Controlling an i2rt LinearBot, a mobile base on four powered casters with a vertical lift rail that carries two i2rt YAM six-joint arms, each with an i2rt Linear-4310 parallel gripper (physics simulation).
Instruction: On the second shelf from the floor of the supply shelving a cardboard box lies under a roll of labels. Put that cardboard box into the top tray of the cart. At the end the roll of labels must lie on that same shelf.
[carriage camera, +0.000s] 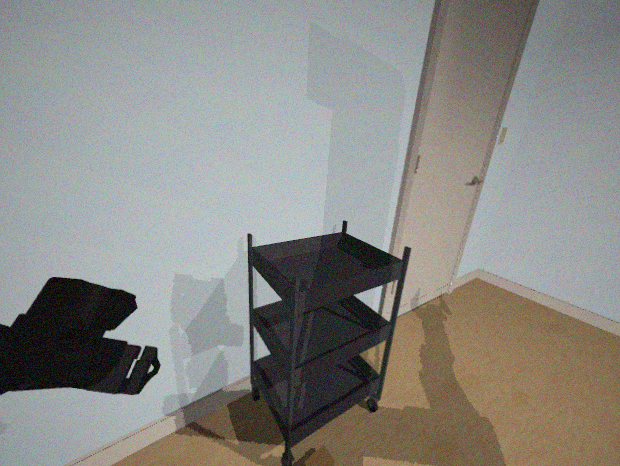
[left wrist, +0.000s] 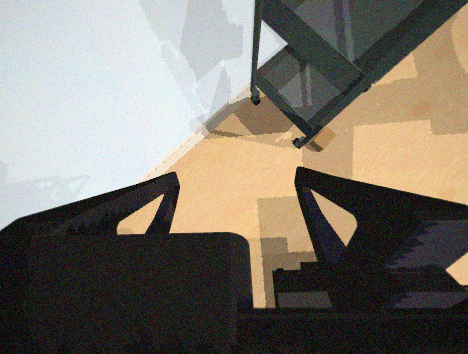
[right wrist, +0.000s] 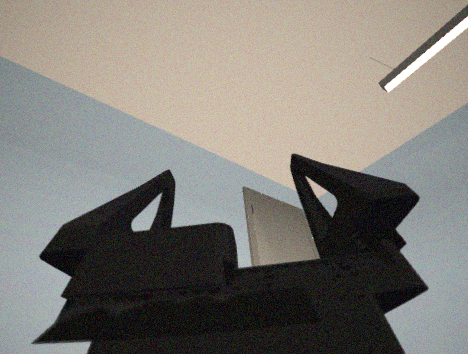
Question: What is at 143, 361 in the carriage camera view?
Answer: My left gripper.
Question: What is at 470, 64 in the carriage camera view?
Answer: A beige door.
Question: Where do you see a beige door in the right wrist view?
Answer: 278, 232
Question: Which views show my right gripper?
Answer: The right wrist view only.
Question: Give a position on a dark three-tray cart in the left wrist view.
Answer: At 330, 60
